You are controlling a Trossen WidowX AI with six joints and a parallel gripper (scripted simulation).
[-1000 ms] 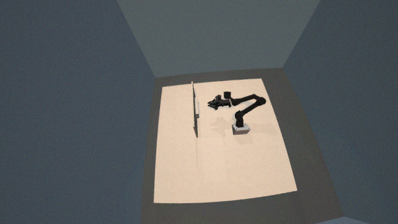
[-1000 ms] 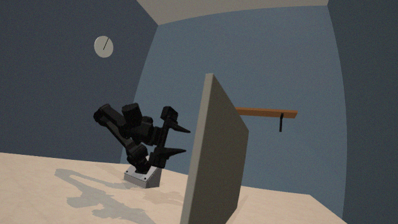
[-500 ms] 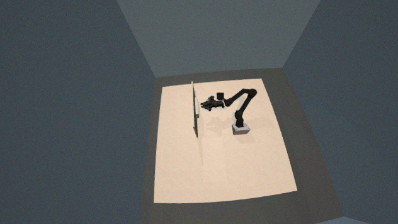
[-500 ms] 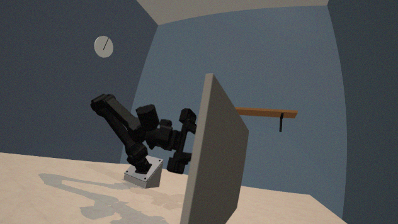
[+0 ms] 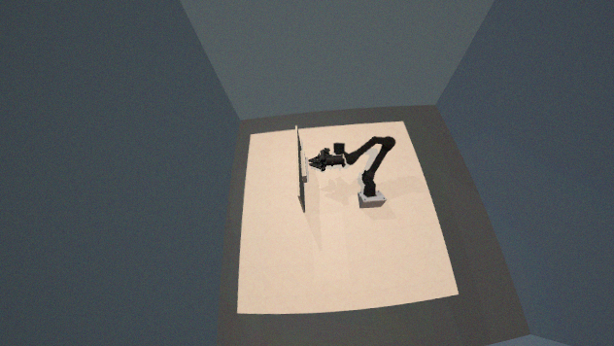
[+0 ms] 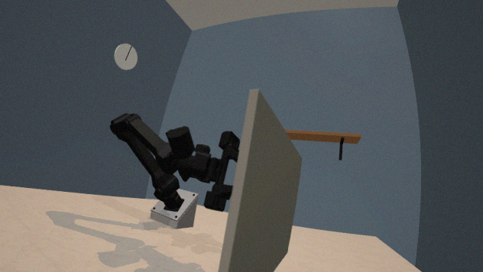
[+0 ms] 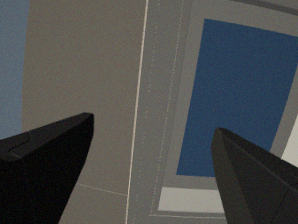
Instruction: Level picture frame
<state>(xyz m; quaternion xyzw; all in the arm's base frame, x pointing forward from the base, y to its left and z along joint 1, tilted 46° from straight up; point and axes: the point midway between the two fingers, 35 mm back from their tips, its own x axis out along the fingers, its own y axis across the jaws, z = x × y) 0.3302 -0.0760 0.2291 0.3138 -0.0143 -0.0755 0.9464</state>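
My gripper tip is 40 mm short of the picture frame, 10 mm to the left of it and 50 mm above it. Round my gripper tip: wall panel: 50 mm ahead, 70 mm below.
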